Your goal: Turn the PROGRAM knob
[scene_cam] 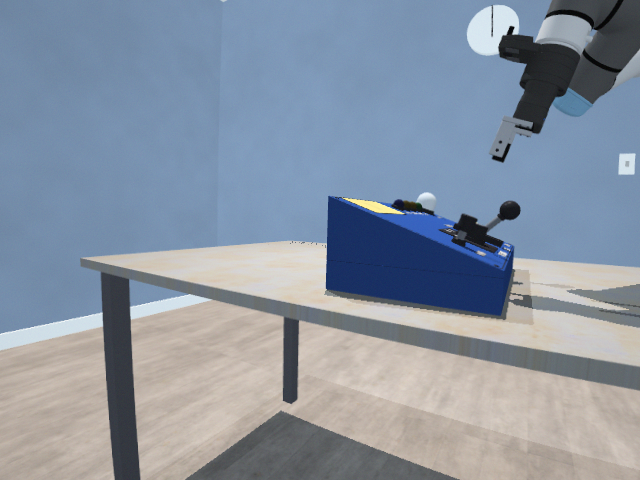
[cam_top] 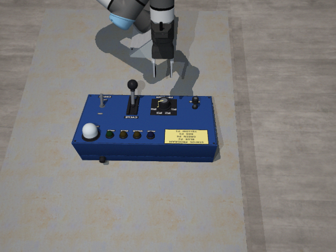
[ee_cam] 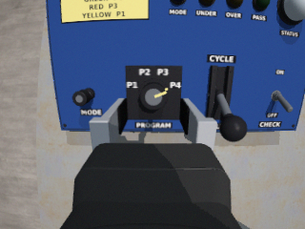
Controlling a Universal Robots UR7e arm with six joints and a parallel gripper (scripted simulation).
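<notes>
Now: hand 14 cm above the black program knob, 4 cm short of it and 1 cm to the left of it. Also, from my hand: ball-topped lever: 13 cm below, 12 cm to the right, 2 cm ahead; blue console: 17 cm below, 7 cm ahead, 5 cm to the right; mode knob: 14 cm below, 12 cm to the left, 3 cm ahead.
</notes>
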